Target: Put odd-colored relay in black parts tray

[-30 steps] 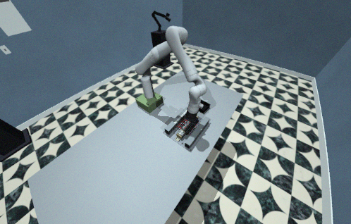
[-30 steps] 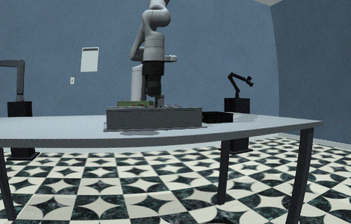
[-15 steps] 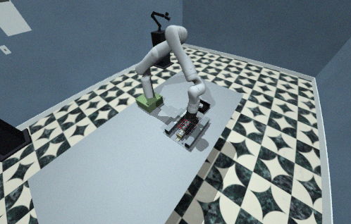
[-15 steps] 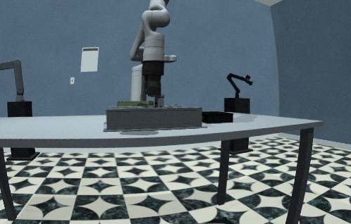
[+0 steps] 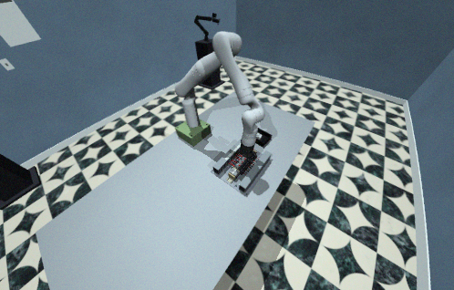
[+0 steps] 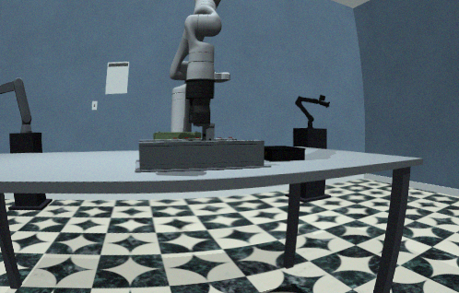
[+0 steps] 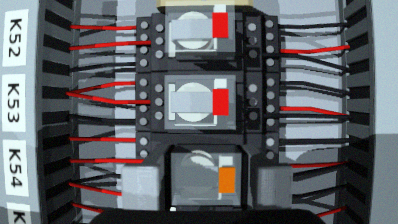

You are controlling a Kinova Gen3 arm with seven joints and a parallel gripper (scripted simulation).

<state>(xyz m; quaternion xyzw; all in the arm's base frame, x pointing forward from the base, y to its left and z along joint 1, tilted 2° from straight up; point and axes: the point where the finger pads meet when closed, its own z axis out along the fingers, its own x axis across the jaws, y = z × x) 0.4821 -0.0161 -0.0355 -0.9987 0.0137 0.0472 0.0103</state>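
Right now the K54 relay is 10 mm below my hand. The rest, counted from my hand: K52 relay 60 mm to the left, 10 mm below; then relay panel 40 mm to the right, 30 mm below; then K53 relay 30 mm to the left, 10 mm below.
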